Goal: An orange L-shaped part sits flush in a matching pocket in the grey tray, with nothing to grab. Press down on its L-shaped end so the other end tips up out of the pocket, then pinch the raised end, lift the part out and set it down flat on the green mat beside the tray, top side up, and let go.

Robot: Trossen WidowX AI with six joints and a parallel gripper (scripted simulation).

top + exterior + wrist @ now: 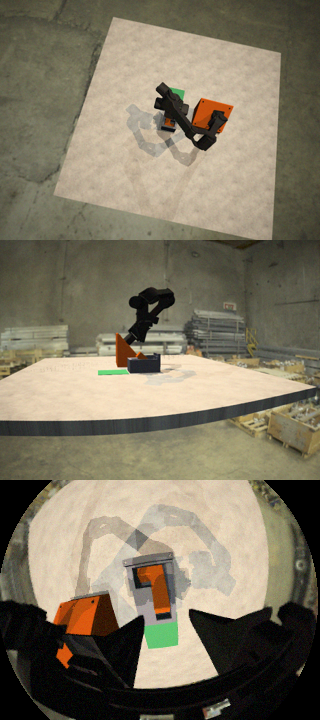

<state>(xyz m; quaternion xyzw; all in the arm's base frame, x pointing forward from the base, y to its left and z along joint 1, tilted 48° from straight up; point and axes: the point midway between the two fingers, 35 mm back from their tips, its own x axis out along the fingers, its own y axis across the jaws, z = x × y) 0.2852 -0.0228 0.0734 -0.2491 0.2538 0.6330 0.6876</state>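
My gripper tip is 20 mm past the orange L-shaped part, 30 mm to the right of it and 100 mm above it. Also, from my gripper tip: green mat (20 mm behind, 140 mm to the right, 160 mm below).
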